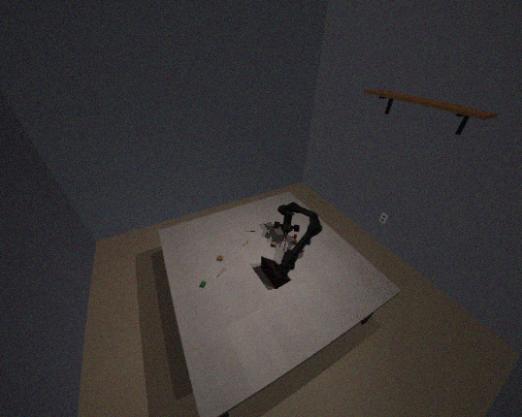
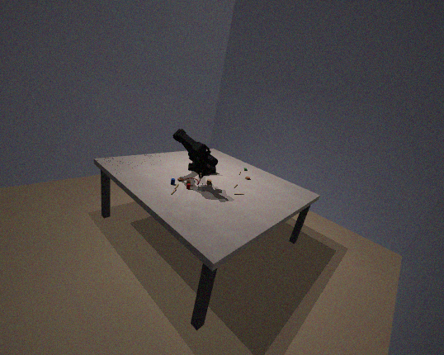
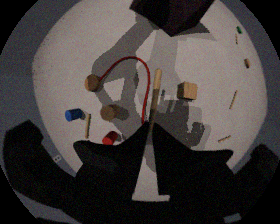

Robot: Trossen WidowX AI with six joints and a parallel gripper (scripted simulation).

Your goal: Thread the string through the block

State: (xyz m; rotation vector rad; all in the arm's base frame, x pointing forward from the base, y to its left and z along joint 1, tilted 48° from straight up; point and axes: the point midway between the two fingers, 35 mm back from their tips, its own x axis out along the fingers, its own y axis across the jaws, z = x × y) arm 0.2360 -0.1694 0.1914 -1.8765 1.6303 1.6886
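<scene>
The wooden block lies 20 mm ahead of my gripper tip, 90 mm to the left of it and 50 mm below it. From my gripper tip the other things lie so: red object: 20 mm behind, 100 mm to the right, 50 mm below; button: 140 mm behind, 40 mm to the right, 60 mm below; thin wooden stick: 10 mm behind, 10 mm to the left.
</scene>
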